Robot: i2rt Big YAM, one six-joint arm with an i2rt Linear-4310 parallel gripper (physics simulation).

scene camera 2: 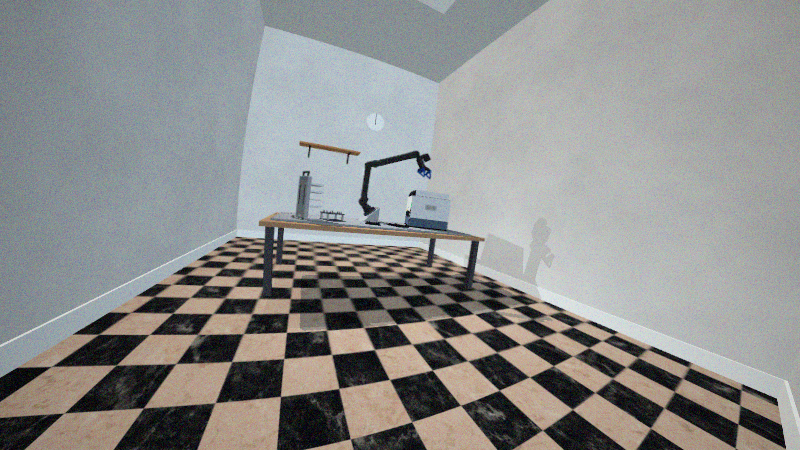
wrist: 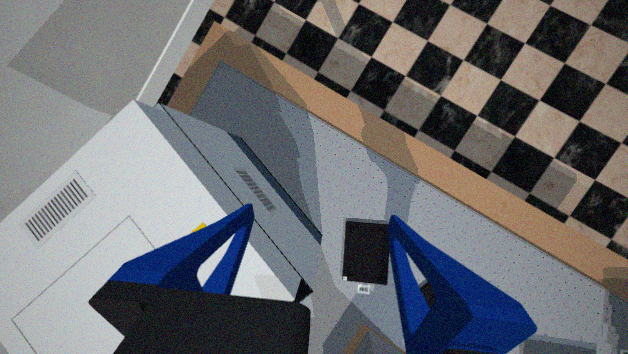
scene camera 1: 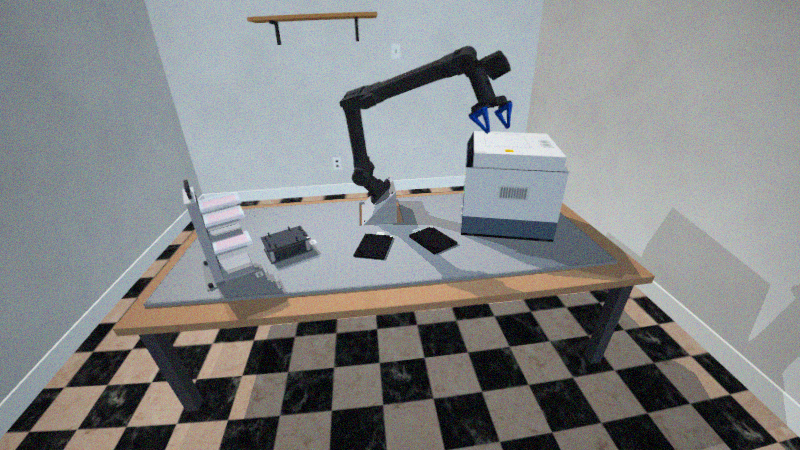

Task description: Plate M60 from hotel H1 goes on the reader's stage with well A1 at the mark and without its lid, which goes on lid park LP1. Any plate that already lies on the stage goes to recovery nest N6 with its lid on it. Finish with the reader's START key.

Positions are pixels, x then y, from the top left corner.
Labels:
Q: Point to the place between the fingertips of my gripper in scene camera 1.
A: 498,130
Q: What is my gripper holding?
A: Nothing.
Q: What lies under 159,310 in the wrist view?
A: My gripper.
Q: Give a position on a plate reader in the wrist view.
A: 297,244

